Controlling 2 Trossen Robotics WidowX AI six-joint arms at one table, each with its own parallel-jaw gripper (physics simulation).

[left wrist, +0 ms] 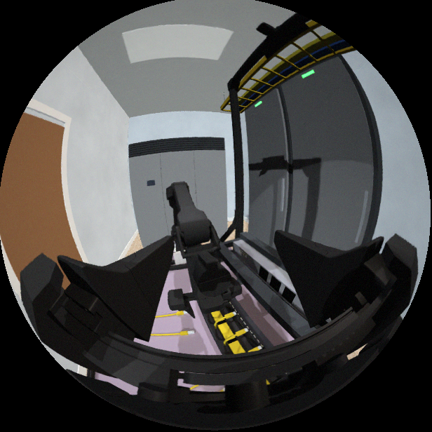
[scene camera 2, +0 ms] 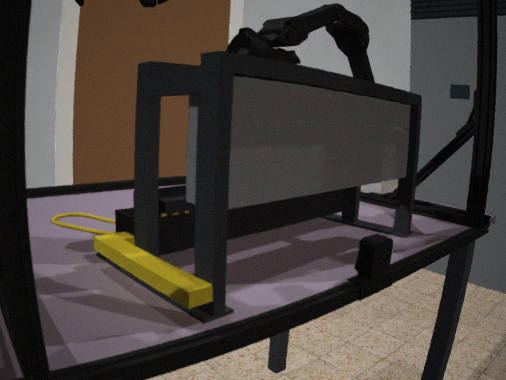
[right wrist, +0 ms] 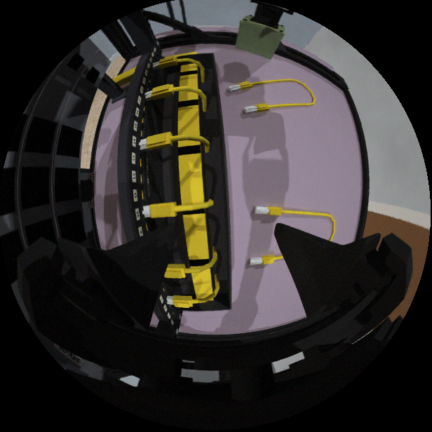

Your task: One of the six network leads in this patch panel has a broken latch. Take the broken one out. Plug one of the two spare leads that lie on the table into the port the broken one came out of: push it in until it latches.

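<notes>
The patch panel (right wrist: 129,167) stands at the left of the right wrist view, with several yellow leads along it, among them one at the middle (right wrist: 159,141) and one nearer the gripper (right wrist: 162,210). I cannot tell which latch is broken. One spare lead (right wrist: 295,80) lies looped on the table at the far end. The other spare lead (right wrist: 305,213) lies nearer, partly hidden by a finger. My right gripper (right wrist: 226,229) is open and empty above the panel's near end and the table. My left gripper is open and empty, high up and away from the leads.
A black tray (right wrist: 223,200) with a yellow bar runs beside the panel. The dark rack frame (scene camera 2: 212,150) stands on the table, with a yellow block (scene camera 2: 150,265) at its foot. The other arm (left wrist: 192,220) reaches over the tray in the left wrist view. A green block (right wrist: 260,37) is at the far edge.
</notes>
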